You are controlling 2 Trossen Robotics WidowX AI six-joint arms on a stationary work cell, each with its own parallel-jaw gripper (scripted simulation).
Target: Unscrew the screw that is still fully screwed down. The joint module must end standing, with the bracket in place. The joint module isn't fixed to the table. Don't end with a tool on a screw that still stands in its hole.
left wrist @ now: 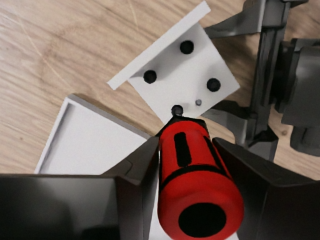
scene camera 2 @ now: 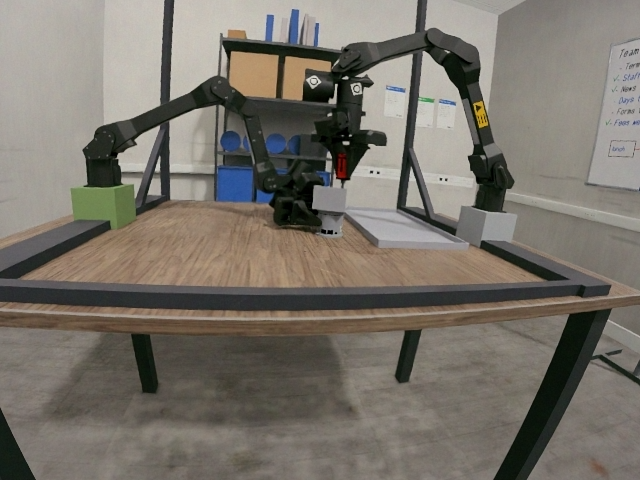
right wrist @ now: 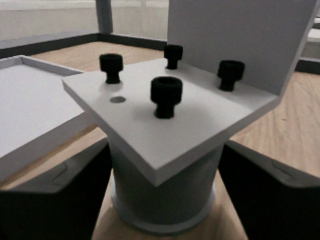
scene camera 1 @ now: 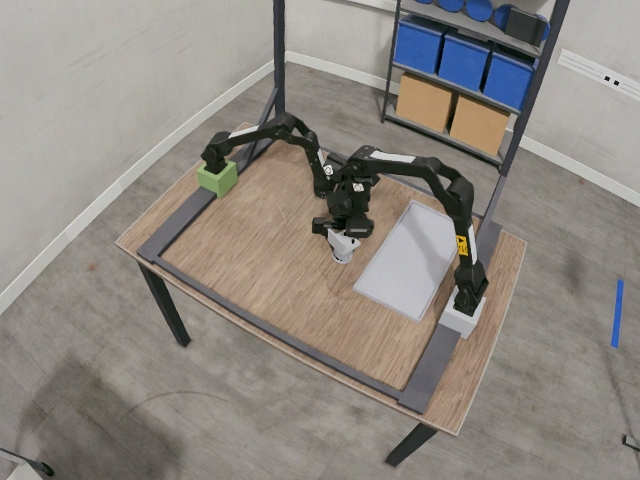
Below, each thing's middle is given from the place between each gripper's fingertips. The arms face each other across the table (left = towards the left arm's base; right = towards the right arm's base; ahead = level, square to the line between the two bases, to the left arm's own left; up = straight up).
Right now my left hand is 10 mm short of the grey bracket [scene camera 2: 324,198], 20 mm to the left of it and 90 mm above it. From my left hand the other things lie so: grey joint module [right wrist: 186,198]: 10 mm ahead, 20 mm to the right, 140 mm below; shallow grey tray [scene camera 1: 405,272]: 120 mm behind, 170 mm to the left, 160 mm below.
The grey joint module lies 20 mm to the left of my right hand and 20 mm ahead of it. Round my right hand: grey bracket: 40 mm above, 20 mm to the left, 20 mm ahead; then shallow grey tray: 210 mm to the left, 100 mm behind, 30 mm below.
